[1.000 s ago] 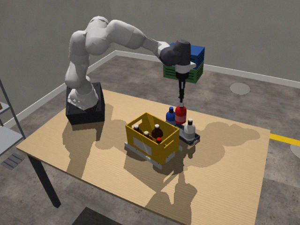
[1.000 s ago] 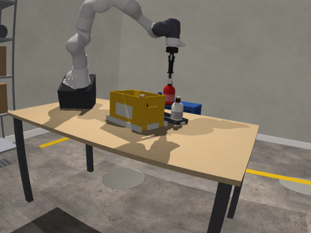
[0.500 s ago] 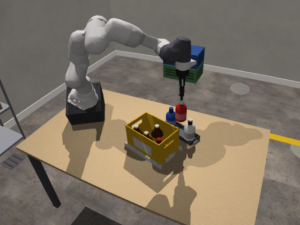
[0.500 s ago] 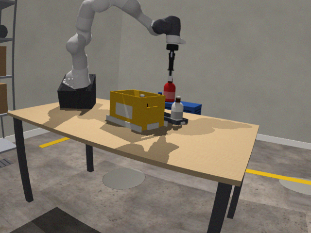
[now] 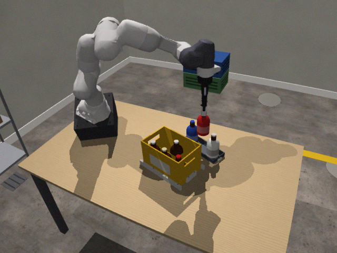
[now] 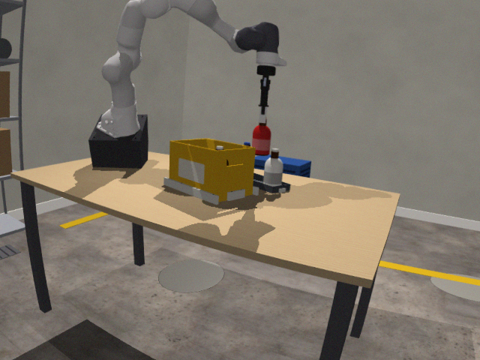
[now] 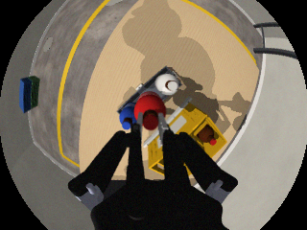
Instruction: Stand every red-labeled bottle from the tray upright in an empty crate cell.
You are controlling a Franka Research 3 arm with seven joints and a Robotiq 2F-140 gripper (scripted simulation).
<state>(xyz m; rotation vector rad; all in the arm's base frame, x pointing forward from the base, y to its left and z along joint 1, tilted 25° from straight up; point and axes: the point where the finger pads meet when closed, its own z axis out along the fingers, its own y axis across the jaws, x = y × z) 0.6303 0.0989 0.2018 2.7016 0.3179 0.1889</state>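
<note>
Now: hand 80 mm above the red-labeled bottle. From my hand the other things lie so: blue-labeled bottle (200 mm below, 70 mm behind, 50 mm to the left); white-labeled bottle (200 mm below, 70 mm ahead, 50 mm to the right); yellow crate (200 mm below, 190 mm to the right, 140 mm behind).
</note>
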